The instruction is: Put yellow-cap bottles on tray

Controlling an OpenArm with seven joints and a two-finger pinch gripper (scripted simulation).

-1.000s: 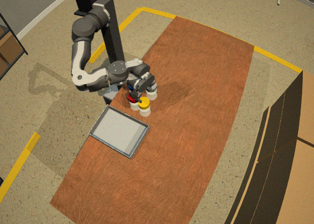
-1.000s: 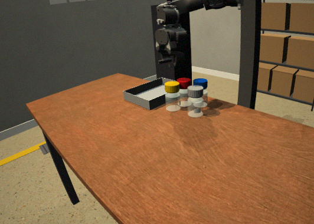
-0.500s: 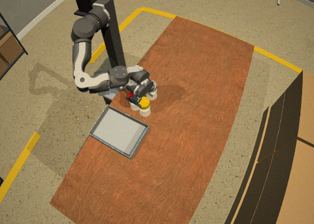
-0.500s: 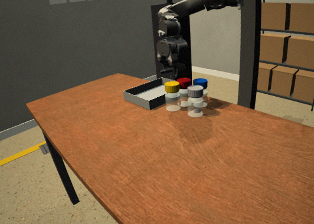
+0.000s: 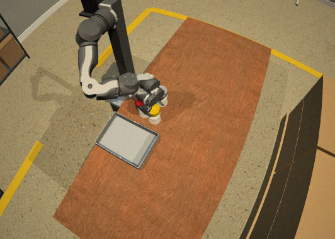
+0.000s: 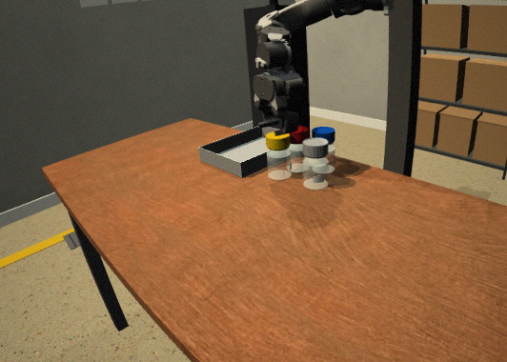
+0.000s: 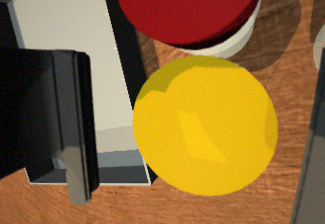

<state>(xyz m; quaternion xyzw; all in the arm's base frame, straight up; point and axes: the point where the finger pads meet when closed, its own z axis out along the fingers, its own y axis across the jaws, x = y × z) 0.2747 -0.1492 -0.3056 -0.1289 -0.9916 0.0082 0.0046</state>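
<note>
Right now my hand is 8 cm above the yellow-capped bottle. The rest, counted from my hand: blue-capped bottle 9 cm behind, 8 cm below, 6 cm to the left; red-capped bottle 8 cm below, 6 cm behind, 1 cm to the left; grey-capped bottle 10 cm to the left, 8 cm below, 1 cm behind.
</note>
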